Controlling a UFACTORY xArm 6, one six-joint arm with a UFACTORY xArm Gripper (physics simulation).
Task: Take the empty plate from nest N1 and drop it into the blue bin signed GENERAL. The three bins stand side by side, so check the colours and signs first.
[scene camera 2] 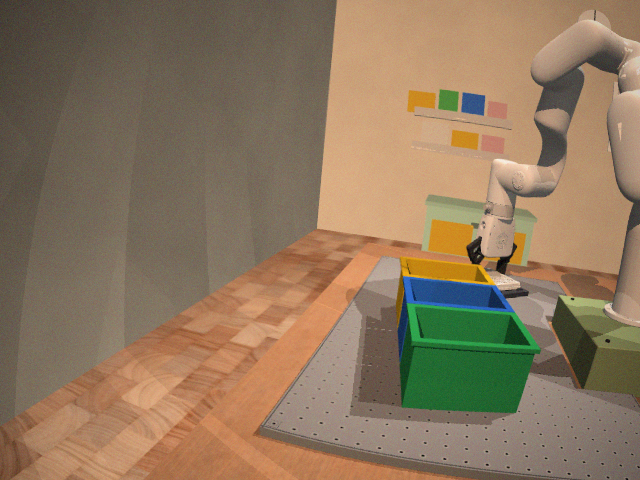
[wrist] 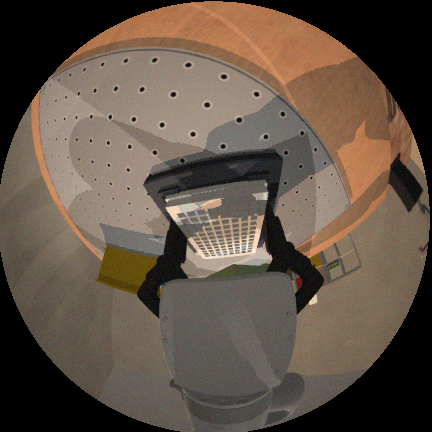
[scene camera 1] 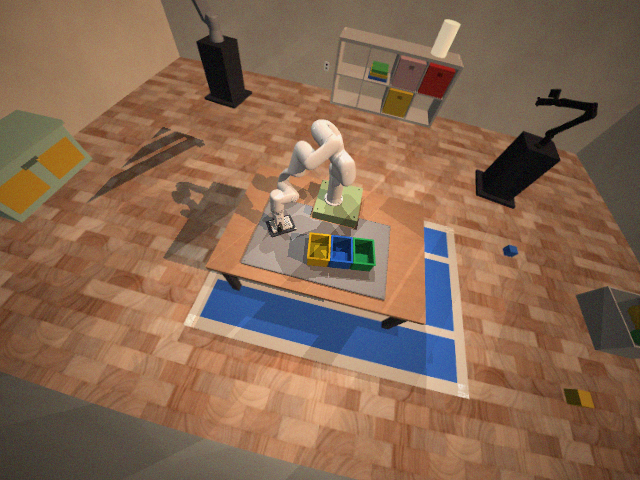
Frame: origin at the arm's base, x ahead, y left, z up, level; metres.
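Seen in the pictures: gripper, fingertip midpoint: [wrist: 220,218] [scene camera 1: 277,225]; arm's base at its link origin: [scene camera 2: 632,317] [scene camera 1: 333,198].
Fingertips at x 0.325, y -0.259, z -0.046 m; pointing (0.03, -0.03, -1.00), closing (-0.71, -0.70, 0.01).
Observation:
Offsets run from my fingertips to a thing's middle. Level surfaces: height alone.
My gripper [scene camera 1: 280,224] [scene camera 2: 490,268] [wrist: 220,218] points down, shut on the sides of the white gridded plate @(dx -0.016, dy +0.016, dz +0.004 m) [scene camera 1: 287,225] [scene camera 2: 505,280] [wrist: 225,235]. The plate lies flat at the black nest @(dx -0.016, dy +0.017, dz -0.009 m) [scene camera 2: 516,293] [wrist: 215,169]; whether any gap lies between them I cannot tell. The blue bin [scene camera 1: 340,264] [scene camera 2: 454,294] stands between the yellow bin [scene camera 1: 317,261] [scene camera 2: 444,271] [wrist: 130,270] and the green bin [scene camera 1: 363,266] [scene camera 2: 465,382]. No sign or nest label is readable. In scene camera 2 the yellow bin hides part of the plate and nest.
The bins and nest stand on a grey perforated board @(dz -0.018 m) [scene camera 1: 266,255] [scene camera 2: 336,413] [wrist: 175,110] on the wooden table @(dz -0.030 m) [scene camera 1: 405,268]. The arm's green base block [scene camera 1: 336,214] [scene camera 2: 610,361] stands behind the bins in scene camera 1. The yellow bin is nearest the gripper.

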